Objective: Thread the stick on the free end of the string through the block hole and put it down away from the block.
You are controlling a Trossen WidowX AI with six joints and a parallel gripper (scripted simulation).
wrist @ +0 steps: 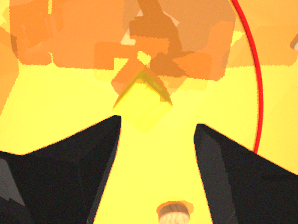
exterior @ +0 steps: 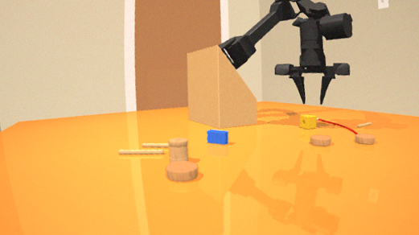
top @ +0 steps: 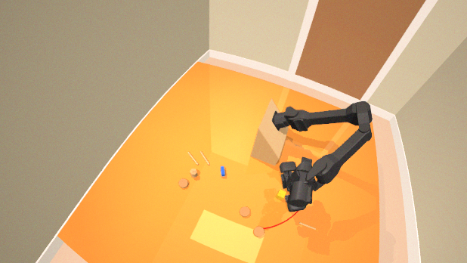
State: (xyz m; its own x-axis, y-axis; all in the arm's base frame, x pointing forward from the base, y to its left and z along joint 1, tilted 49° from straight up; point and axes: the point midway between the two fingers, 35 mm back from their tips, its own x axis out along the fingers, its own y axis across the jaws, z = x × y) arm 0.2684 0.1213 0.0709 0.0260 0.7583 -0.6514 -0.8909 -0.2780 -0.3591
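The yellow block lies 40 mm below my gripper tip, 10 mm to the right of it and 10 mm behind it. From my gripper tip the other things lie so: blue block 270 mm to the right, 50 mm below, 20 mm behind; then round button 170 mm ahead, 50 mm below, 40 mm to the right; then thin stick 160 mm to the left, 80 mm ahead, 60 mm below.
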